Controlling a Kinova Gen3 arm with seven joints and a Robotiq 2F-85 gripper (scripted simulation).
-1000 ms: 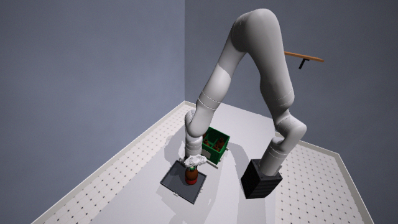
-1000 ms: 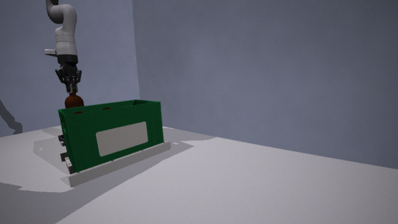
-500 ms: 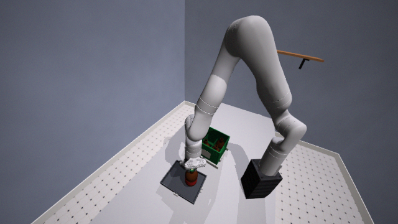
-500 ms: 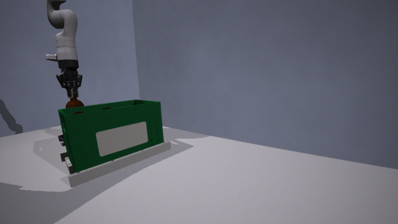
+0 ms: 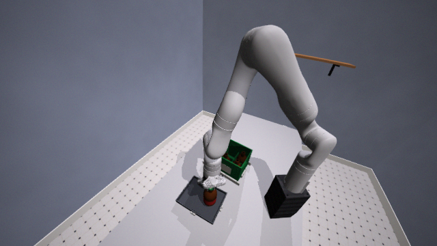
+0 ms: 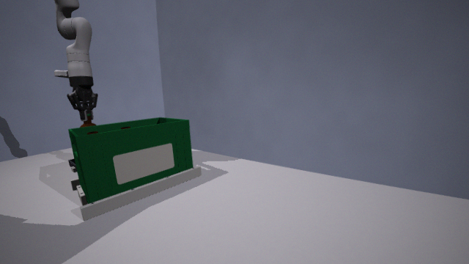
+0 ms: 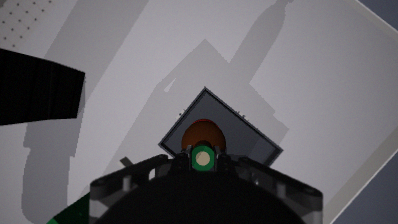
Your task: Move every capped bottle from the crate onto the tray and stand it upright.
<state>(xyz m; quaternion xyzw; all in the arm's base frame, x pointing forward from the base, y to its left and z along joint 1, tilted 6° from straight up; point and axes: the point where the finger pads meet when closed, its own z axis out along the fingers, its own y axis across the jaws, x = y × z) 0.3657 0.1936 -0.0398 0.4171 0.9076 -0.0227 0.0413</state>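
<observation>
The brown bottle is 70 mm below my hand. The rest, counted from my hand: green crate 310 mm to the right, 110 mm below, 40 mm ahead; dark tray 180 mm below, 50 mm ahead.
</observation>
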